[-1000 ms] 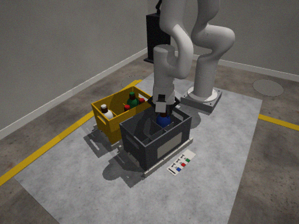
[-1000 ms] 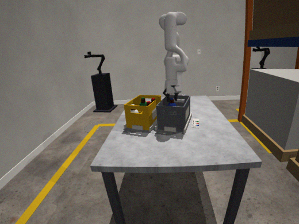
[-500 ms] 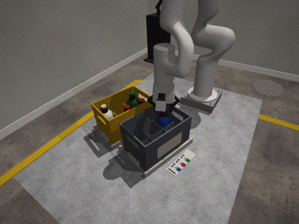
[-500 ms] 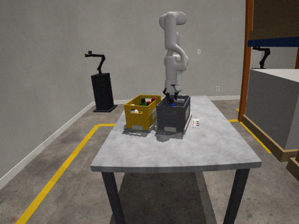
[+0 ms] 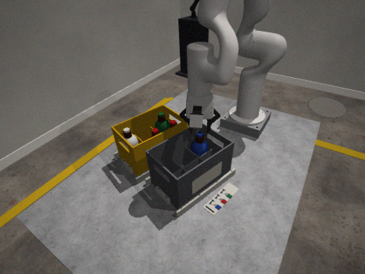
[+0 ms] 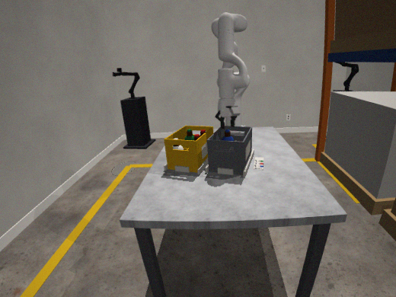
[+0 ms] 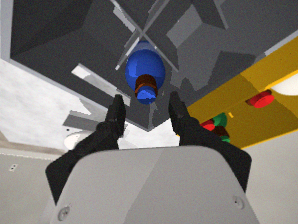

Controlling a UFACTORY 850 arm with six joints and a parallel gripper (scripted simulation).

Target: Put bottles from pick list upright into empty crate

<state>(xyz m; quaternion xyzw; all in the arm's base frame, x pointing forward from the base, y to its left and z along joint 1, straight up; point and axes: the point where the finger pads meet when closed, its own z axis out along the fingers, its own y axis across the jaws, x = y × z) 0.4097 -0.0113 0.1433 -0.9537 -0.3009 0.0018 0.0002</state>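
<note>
My gripper is now 17 cm to the left of the red bottle, 11 cm above it and 9 cm short of it. The rest, counted from my hand: grey crate: 11 cm below, 9 cm ahead, 3 cm to the left; blue-label bottle: 11 cm below; yellow crate: 21 cm to the right, 11 cm below, 8 cm ahead.
</note>
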